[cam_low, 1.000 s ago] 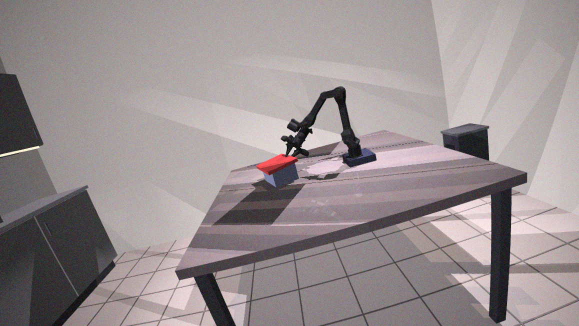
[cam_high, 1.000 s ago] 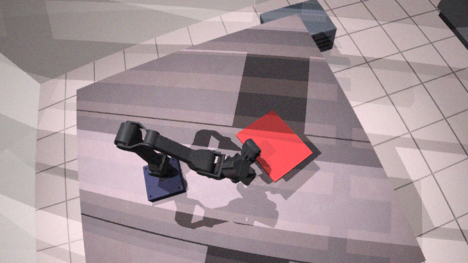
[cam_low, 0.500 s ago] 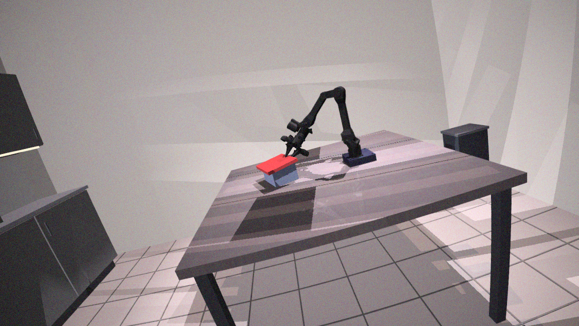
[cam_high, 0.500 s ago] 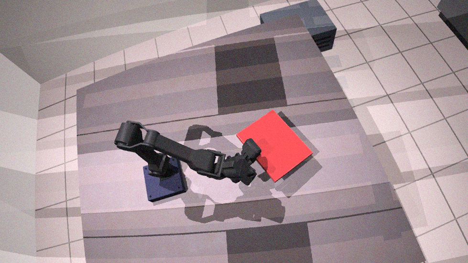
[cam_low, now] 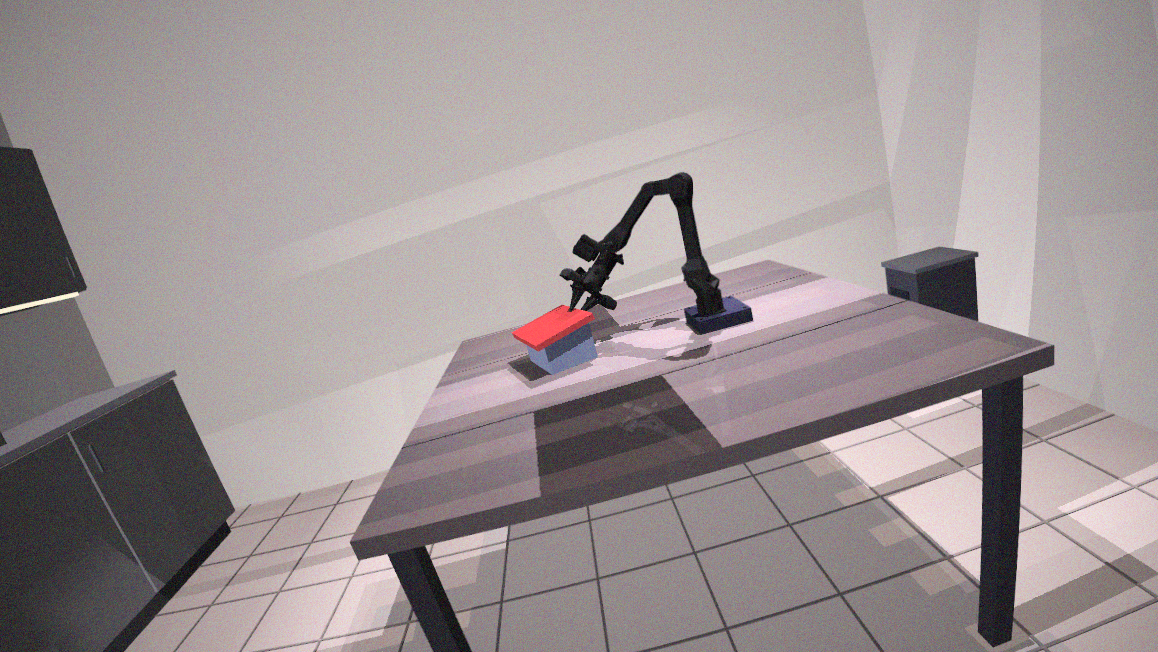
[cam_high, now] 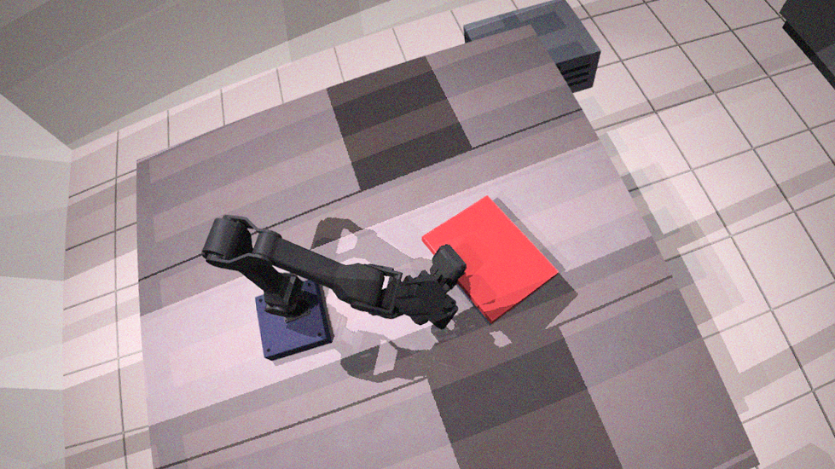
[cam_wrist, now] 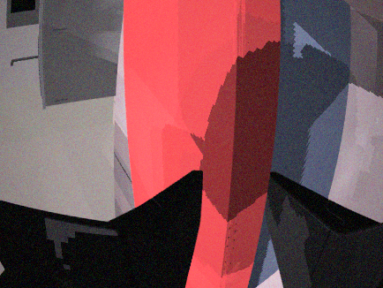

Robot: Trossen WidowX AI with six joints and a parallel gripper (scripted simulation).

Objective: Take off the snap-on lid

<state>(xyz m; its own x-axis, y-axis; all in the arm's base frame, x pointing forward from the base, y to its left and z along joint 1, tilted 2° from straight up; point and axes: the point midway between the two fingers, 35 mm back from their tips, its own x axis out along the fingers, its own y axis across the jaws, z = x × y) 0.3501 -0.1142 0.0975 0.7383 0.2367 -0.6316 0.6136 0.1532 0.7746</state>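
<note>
Now: the red lid 7 cm ahead of my gripper tip, 2 cm to the left of it and 1 cm below it. From my gripper tip the other things lie so: storage box (7 cm below, 7 cm ahead, 2 cm to the left).
</note>
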